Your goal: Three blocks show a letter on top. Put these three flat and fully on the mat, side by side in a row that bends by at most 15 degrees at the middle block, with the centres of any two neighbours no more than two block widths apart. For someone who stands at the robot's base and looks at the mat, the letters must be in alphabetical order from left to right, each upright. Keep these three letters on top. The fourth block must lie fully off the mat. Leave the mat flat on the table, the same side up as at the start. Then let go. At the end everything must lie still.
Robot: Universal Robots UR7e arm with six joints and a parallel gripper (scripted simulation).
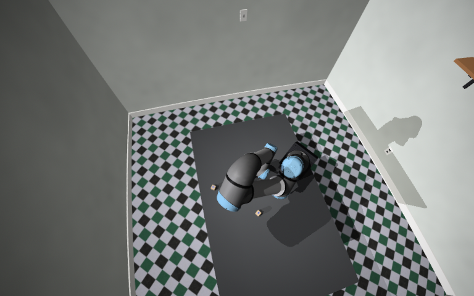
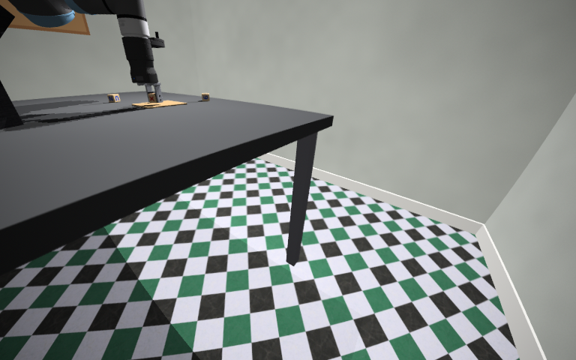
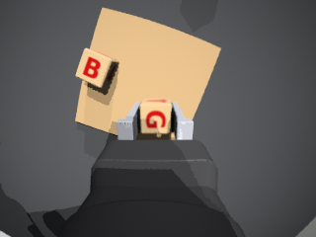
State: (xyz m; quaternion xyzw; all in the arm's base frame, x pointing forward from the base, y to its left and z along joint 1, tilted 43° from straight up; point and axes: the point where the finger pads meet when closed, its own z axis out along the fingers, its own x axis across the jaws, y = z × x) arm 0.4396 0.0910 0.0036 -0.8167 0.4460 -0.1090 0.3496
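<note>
Right now the mat is 10 mm ahead of my hand, 30 mm to the left of it and 30 mm below it. From my hand the other things lie so: G block: right at my hand.
</note>
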